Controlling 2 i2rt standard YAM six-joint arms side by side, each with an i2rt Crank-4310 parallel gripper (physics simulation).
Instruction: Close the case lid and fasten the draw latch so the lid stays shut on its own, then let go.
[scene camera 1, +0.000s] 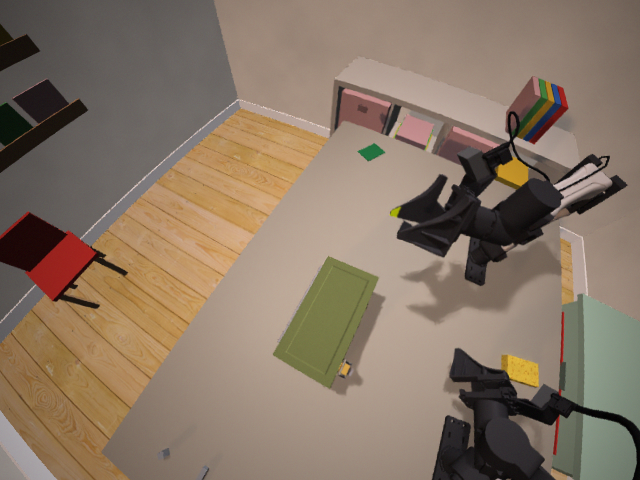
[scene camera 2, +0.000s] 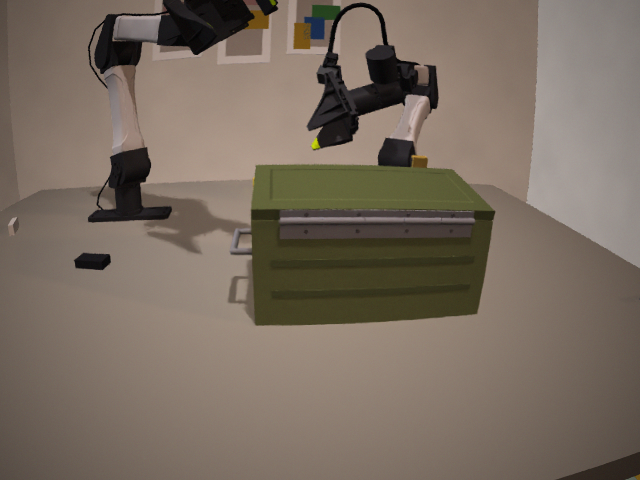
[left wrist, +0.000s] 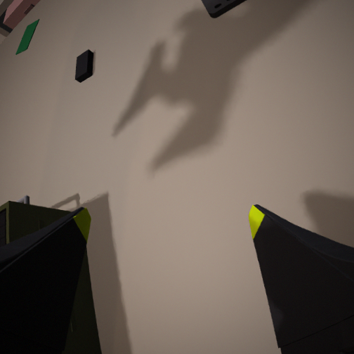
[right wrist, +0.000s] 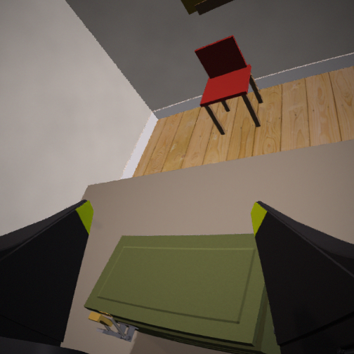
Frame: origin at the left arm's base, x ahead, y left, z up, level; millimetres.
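Where they show: left gripper, fingertip midpoint: (scene camera 1: 465, 359) (scene camera 2: 309, 138); right gripper, fingertip midpoint: (scene camera 1: 393, 222) (scene camera 2: 245, 14); left arm's base, link origin: (scene camera 1: 449, 459); right arm's base, link origin: (scene camera 1: 476, 258) (scene camera 2: 129, 216).
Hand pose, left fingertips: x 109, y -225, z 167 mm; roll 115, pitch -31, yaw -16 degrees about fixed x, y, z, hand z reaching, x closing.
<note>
Each offset is from my left fingertips to the top centre of the thing. "spot": to the spot under its first point.
The olive-green case {spot: 401 mm ahead, 6 mm left, 107 mm down} (scene camera 2: 369, 276) (left wrist: 50, 220) stands on the table, with its lid {328 mm ahead, 22 mm left, 6 mm down} (scene camera 1: 326, 320) (scene camera 2: 361, 186) (right wrist: 180, 280) down over it. The draw latch's yellow-orange lever {spot: 255 mm ahead, 117 mm left, 8 mm up} (scene camera 1: 345, 368) (scene camera 2: 419, 161) (right wrist: 100, 319) sticks out from the case's side opposite the hinge and reaches above the lid edge in scene camera 2. Its metal loop shows in the right wrist view; whether it is hooked I cannot tell. My left gripper (scene camera 1: 454, 376) (scene camera 2: 311, 136) (left wrist: 169, 210) is open and empty, off the latch side. My right gripper (scene camera 1: 397, 223) (right wrist: 171, 205) is open and empty, high above the table, apart from the case.
A yellow sponge {270 mm back, 62 mm right, 139 mm down} (scene camera 1: 519, 370) lies near the left arm. A black block {190 mm ahead, 394 mm right, 153 mm down} (scene camera 2: 93, 261) (left wrist: 84, 66) and a green sheet {420 mm ahead, 741 mm right, 165 mm down} (scene camera 1: 371, 151) (left wrist: 27, 37) lie on the table. Small grey pieces {572 mm ahead, 497 mm left, 142 mm down} (scene camera 1: 163, 453) lie near its lower-left edge. A wire handle {316 mm ahead, 142 mm right, 85 mm down} (scene camera 2: 235, 241) projects from the case's end.
</note>
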